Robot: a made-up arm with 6 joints. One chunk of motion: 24 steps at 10 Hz.
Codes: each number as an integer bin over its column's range. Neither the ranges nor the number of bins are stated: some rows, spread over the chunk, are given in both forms.
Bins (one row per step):
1: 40 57 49 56 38 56
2: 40 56 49 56 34 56
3: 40 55 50 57 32 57
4: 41 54 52 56 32 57
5: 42 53 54 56 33 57
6: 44 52 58 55 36 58
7: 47 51 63 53 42 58
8: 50 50 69 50 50 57
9: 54 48 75 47 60 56
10: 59 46 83 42 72 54
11: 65 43 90 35 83 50
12: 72 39 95 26 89 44
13: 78 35 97 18 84 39
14: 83 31 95 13 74 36
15: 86 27 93 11 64 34
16: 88 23 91 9 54 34
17: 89 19 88 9 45 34
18: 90 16 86 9 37 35
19: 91 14 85 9 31 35
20: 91 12 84 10 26 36
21: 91 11 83 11 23 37
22: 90 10 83 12 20 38
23: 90 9 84 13 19 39
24: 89 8 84 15 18 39
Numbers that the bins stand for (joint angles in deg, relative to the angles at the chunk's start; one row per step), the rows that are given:
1: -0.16 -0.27 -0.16 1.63 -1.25 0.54
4: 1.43 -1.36 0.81 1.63 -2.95 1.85
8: 15.80 -2.82 6.30 -6.80 2.14 1.85
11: 39.74 -5.36 13.09 -27.86 11.47 -7.34
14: 68.46 -9.73 14.71 -58.75 8.93 -25.73
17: 78.04 -14.09 12.44 -64.36 0.73 -28.35
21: 81.23 -17.00 10.83 -61.56 -5.49 -24.41
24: 78.04 -18.09 11.15 -55.94 -6.91 -21.79
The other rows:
2: -0.16 -0.64 -0.16 1.63 -2.38 0.54
3: -0.16 -1.00 0.16 3.03 -2.95 1.85
5: 3.03 -1.73 1.45 1.63 -2.67 1.85
6: 6.22 -2.09 2.75 0.22 -1.82 3.16
7: 11.01 -2.45 4.36 -2.59 -0.12 3.16
9: 22.18 -3.55 8.24 -11.01 4.97 0.54
10: 30.16 -4.27 10.83 -18.03 8.36 -2.09
12: 50.91 -6.82 14.71 -40.49 13.17 -15.22
13: 60.48 -8.27 15.35 -51.73 11.76 -21.79
15: 73.25 -11.18 14.06 -61.56 6.10 -28.35
16: 76.44 -12.64 13.41 -64.36 3.27 -28.35
18: 79.64 -15.18 11.80 -64.36 -1.54 -27.04
19: 81.23 -15.91 11.47 -64.36 -3.23 -27.04
20: 81.23 -16.64 11.15 -62.96 -4.65 -25.73
22: 79.64 -17.36 10.83 -60.15 -6.34 -23.10
23: 79.64 -17.73 11.15 -58.75 -6.63 -21.79

